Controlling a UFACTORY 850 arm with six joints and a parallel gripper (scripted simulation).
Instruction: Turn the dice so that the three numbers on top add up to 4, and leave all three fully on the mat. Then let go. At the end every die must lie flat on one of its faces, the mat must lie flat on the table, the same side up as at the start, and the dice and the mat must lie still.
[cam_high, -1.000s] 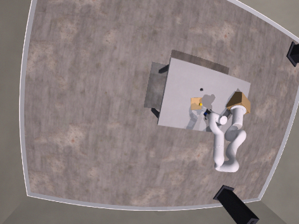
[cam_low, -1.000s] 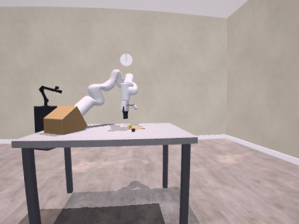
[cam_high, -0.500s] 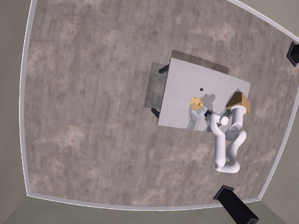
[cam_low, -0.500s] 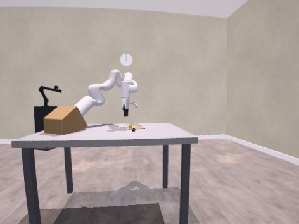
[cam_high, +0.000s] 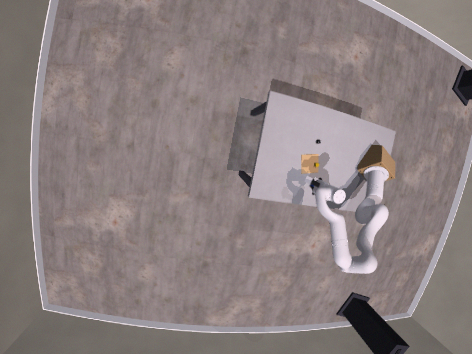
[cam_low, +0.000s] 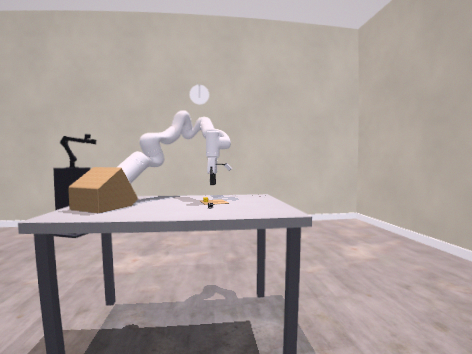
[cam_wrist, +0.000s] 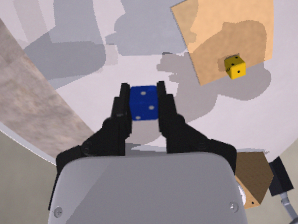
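My gripper is now 10 mm above the blue die. Also, from my hand: yellow die: 140 mm to the right, 90 mm below; then tan mat: 130 mm to the right, 110 mm below, 40 mm ahead; then black die: 300 mm to the right, 100 mm below, 70 mm ahead.
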